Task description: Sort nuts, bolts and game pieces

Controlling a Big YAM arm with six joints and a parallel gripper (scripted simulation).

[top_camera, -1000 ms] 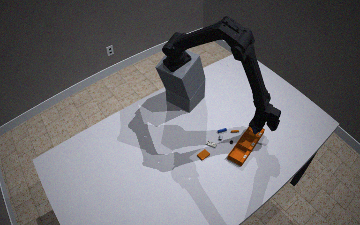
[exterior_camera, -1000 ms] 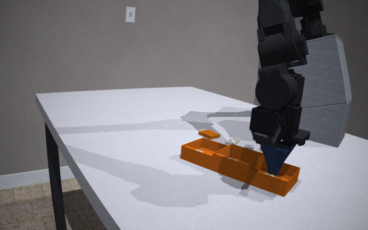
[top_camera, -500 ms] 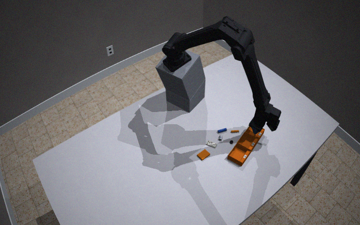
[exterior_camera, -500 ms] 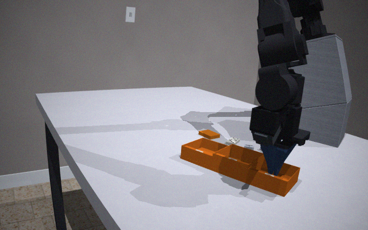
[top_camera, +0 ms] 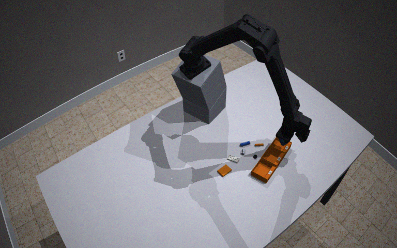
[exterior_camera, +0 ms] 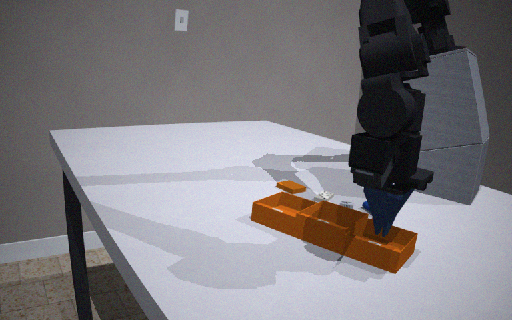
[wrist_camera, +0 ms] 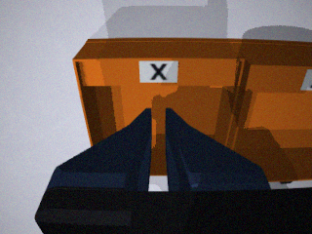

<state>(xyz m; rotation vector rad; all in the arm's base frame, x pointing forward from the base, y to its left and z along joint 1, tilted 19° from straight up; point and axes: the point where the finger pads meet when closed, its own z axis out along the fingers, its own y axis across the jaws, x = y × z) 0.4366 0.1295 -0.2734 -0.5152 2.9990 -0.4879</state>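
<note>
The black fastener lies 40 mm behind my hand, 130 mm to the right of it and 40 mm below it. From my hand the other things lie so: blue battery 130 mm behind, 130 mm to the right, 40 mm below; orange three-part bin row 20 mm ahead, 80 mm to the right, 20 mm below; small orange stick 80 mm behind, 70 mm to the right, 40 mm below.
</note>
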